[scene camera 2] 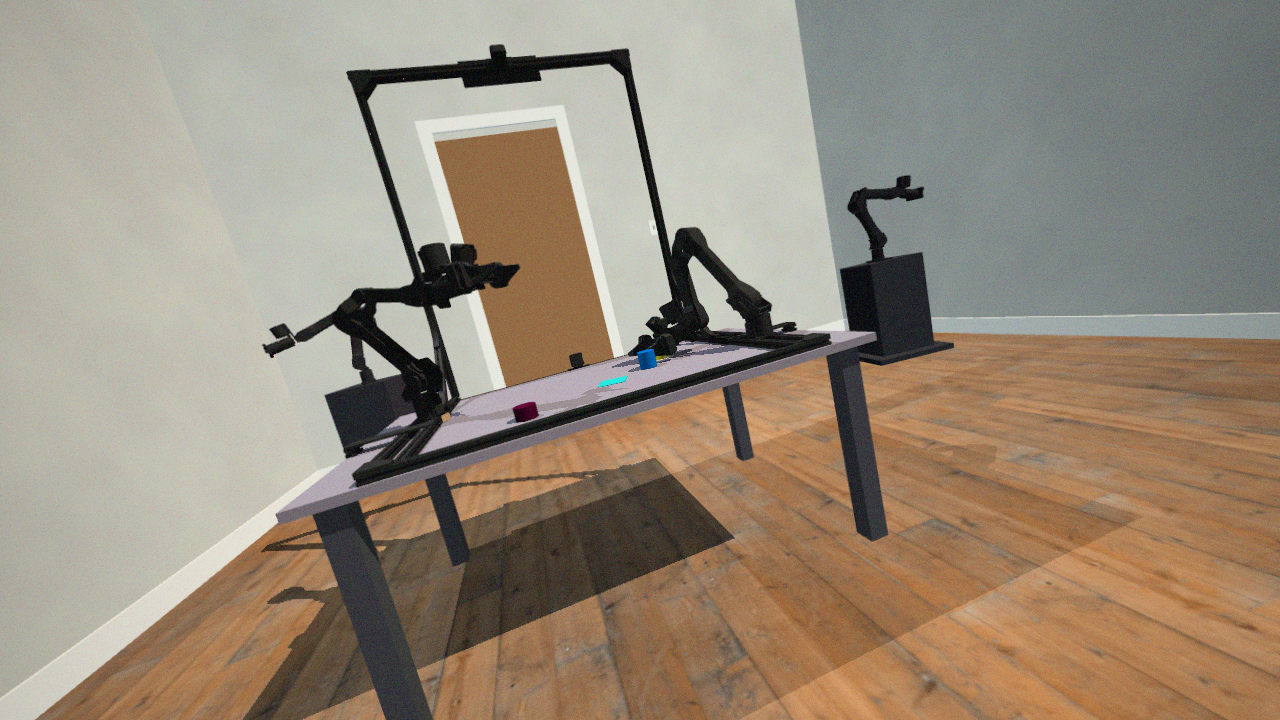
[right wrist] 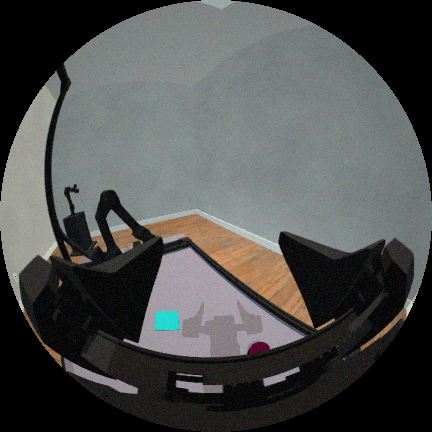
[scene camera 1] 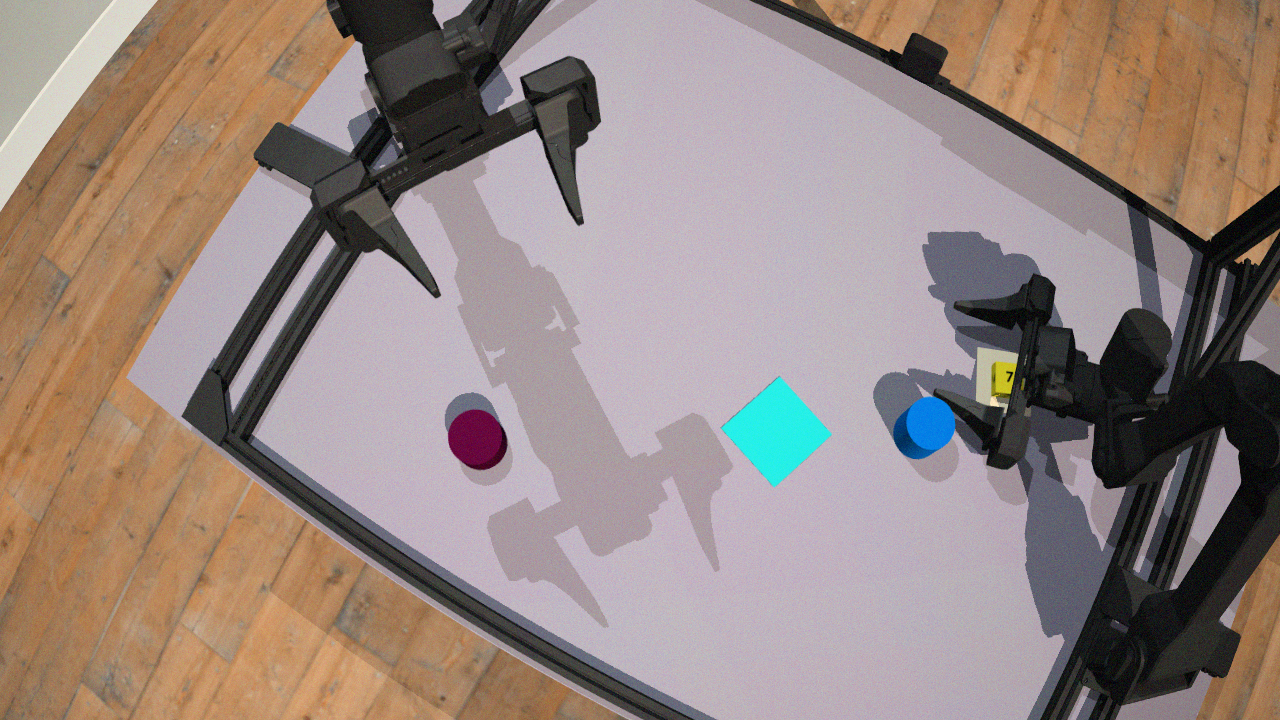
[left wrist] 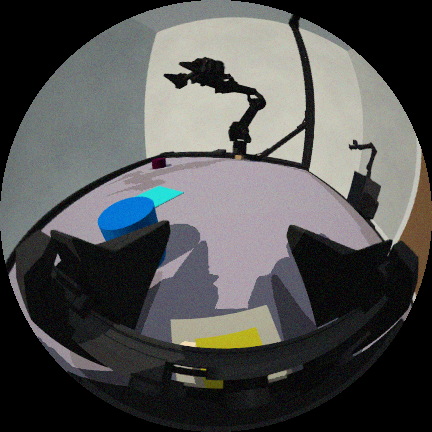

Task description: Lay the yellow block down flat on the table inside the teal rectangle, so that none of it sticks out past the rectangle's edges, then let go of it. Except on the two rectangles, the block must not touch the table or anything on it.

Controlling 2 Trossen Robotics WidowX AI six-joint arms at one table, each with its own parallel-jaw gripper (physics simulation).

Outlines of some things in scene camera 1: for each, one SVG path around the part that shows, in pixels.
My left gripper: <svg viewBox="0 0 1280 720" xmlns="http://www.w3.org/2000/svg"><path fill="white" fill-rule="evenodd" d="M1033 273L1030 281L1022 284L1019 292L1013 295L996 299L956 301L953 306L954 309L966 315L1012 330L1017 322L1023 331L1006 416L1003 417L1005 407L984 405L936 388L933 392L936 398L943 400L983 441L982 450L987 451L989 449L986 465L1003 470L1013 467L1025 454L1031 427L1031 421L1024 416L1026 407L1029 408L1031 405L1054 411L1057 417L1063 419L1066 416L1079 419L1087 407L1094 382L1094 364L1088 361L1088 356L1085 352L1075 348L1073 329L1046 326L1052 316L1056 287L1047 277Z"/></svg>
My right gripper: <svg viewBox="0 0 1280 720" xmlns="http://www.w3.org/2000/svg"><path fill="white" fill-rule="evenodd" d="M471 11L443 23L444 28L441 30L429 32L381 55L370 65L383 99L383 110L392 134L397 143L402 143L407 155L373 173L369 172L363 159L359 157L316 181L310 195L317 219L342 252L353 252L361 248L364 253L370 253L380 249L404 266L434 298L441 296L437 283L387 201L444 171L451 171L536 129L542 140L546 158L566 207L576 224L580 226L584 224L576 182L576 149L588 141L588 132L594 130L601 123L595 77L583 60L572 56L564 57L520 77L525 99L488 116L482 104L483 100L469 70L490 61L490 54L487 43Z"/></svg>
A yellow block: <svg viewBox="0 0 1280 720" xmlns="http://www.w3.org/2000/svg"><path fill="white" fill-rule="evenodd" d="M996 361L992 365L991 396L1010 398L1017 364Z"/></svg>
